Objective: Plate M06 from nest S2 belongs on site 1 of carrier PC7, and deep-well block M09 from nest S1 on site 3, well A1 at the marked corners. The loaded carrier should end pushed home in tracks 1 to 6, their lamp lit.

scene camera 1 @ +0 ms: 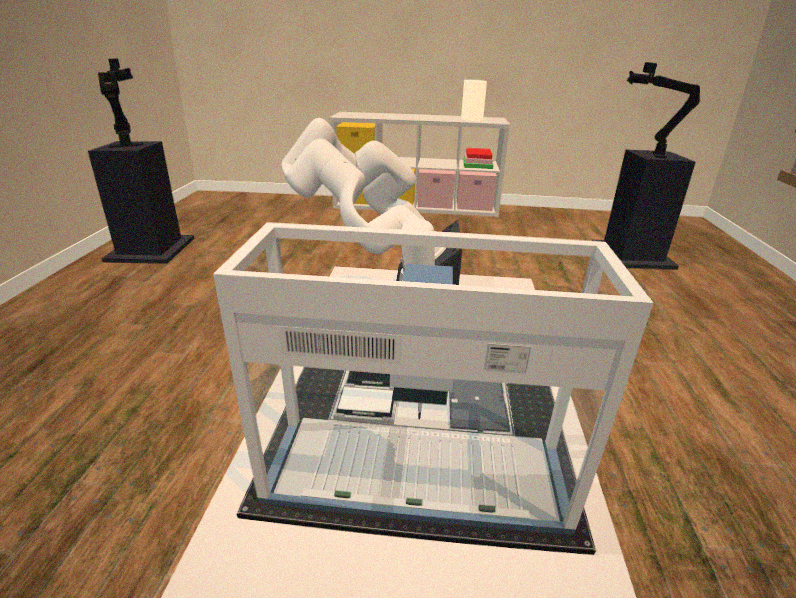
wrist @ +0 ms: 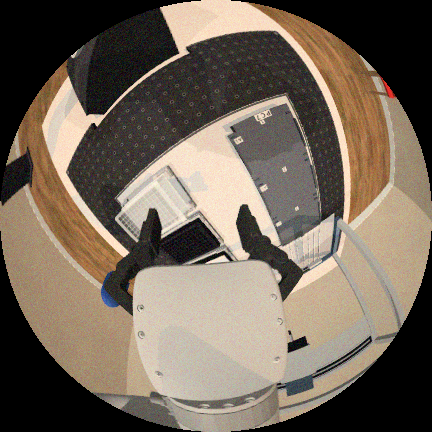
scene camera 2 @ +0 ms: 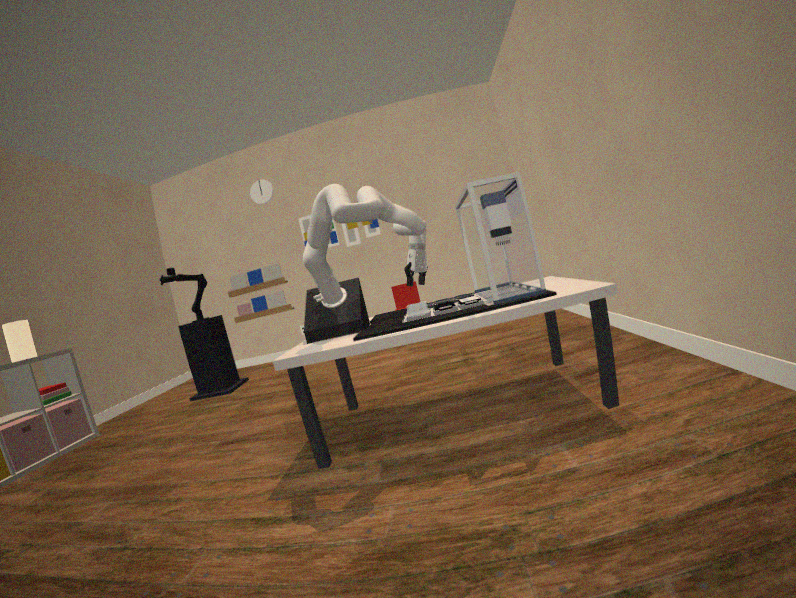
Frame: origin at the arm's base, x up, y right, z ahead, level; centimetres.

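Where they show: gripper, fingertip midpoint: (wrist: pixel 198 214) (scene camera 2: pixel 415 285); arm's base, origin of the base link: (scene camera 2: pixel 334 298).
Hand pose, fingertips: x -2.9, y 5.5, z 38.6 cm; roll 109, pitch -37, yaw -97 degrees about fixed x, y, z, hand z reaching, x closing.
Note:
Each offset is from my fingertips to the centre of the thing. "pt": to the spot under its first point. Level surfaces: height alone.
My gripper (scene camera 2: pixel 416 281) (wrist: pixel 198 214) is open and empty, fingers pointing down, above the nests; the frame hides it in scene camera 1. Below it in the wrist view, a pale gridded block {dx -9.2, dy +11.2, dz -2.0 cm} (wrist: pixel 151 202) sits in a nest at the left, a black plate {dx -10.8, dy +11.9, dz +9.3 cm} (wrist: pixel 192 239) beside it, and part of a white-topped plate {dx -10.8, dy +13.0, dz +20.2 cm} (wrist: pixel 219 258) beyond. The pale block {pt dx -12.3, dy -8.3, dz -1.6 cm} (scene camera 2: pixel 417 310) stands tallest in scene camera 2. Labels M06, M09, S1 and S2 cannot be read. Dark grey carrier PC7 {dx -11.2, dy -14.0, dz +11.5 cm} (wrist: pixel 277 165) (scene camera 1: pixel 479 406) lies with bare sites, apart from the ribbed tracks (scene camera 1: pixel 373 460) (wrist: pixel 311 247).
A white open frame (scene camera 1: pixel 411 289) (scene camera 2: pixel 472 231) stands over the tracks, with small dark green bars (scene camera 1: pixel 413 501) along their front edge. A black perforated board {dx -12.7 cm} (wrist: pixel 200 95) lies around the nests and carrier. The arm's black base block (scene camera 2: pixel 337 312) stands at the table's other end.

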